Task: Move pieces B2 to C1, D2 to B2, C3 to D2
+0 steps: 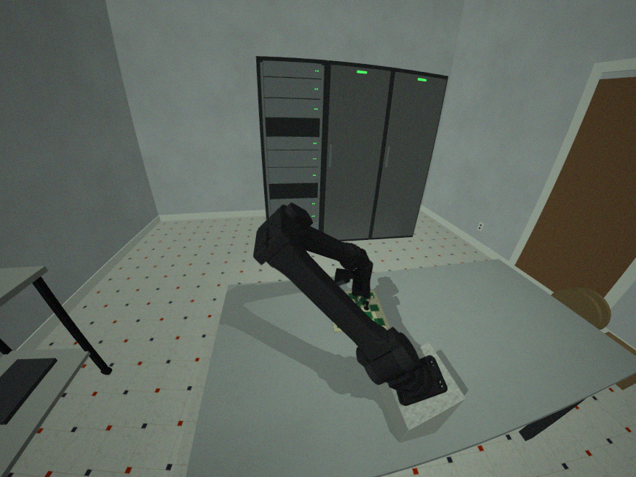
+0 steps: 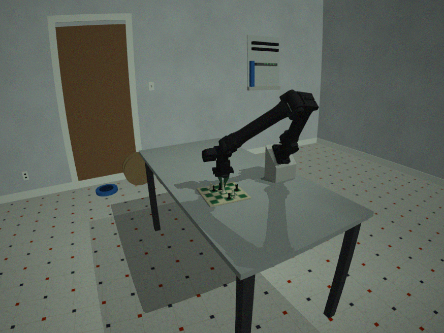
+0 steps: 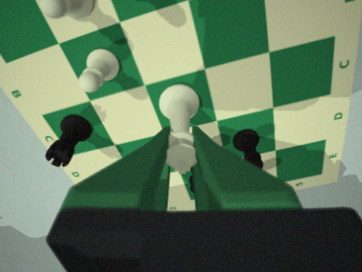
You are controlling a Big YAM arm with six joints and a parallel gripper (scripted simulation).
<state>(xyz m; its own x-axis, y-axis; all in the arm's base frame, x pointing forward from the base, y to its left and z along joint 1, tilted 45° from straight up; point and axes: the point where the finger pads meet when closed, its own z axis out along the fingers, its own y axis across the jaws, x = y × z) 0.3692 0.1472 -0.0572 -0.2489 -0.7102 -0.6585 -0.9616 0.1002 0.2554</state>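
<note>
The chessboard lies 4 cm below my hand. The rest, counted from my hand: tall white piece 1 cm to the left, 1 cm below.
</note>
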